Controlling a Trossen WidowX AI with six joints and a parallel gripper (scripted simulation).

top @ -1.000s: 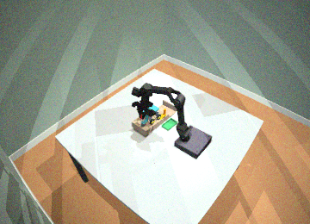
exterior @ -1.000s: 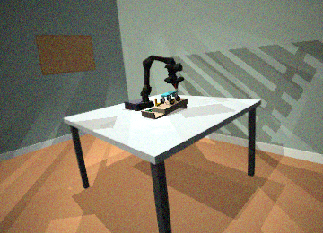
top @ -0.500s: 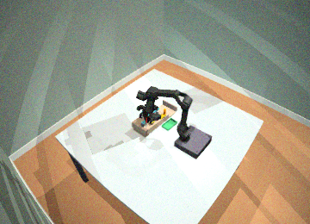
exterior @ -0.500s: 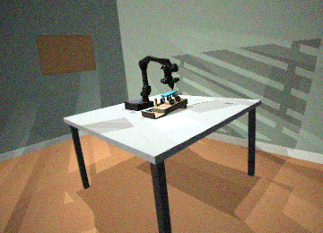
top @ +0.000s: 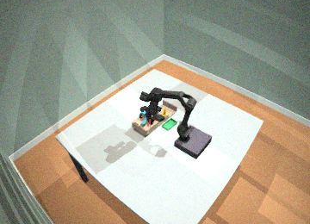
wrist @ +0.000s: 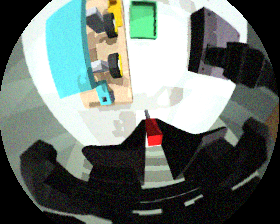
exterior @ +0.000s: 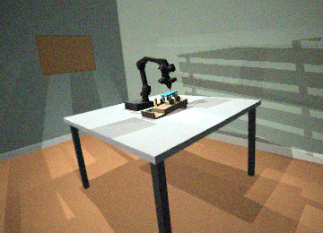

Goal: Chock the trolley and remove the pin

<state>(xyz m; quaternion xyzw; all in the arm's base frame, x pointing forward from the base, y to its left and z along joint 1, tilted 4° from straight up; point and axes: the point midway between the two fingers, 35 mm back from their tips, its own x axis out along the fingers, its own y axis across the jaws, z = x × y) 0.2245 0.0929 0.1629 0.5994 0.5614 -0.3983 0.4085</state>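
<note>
Right now the yellow chock is 4 cm ahead of my gripper tip, 20 cm to the right of it and 9 cm below it. From my gripper tip the other things lie so: trolley (10 cm ahead, 12 cm to the right, 6 cm below); red-headed stop pin (right at my gripper tip).
</note>
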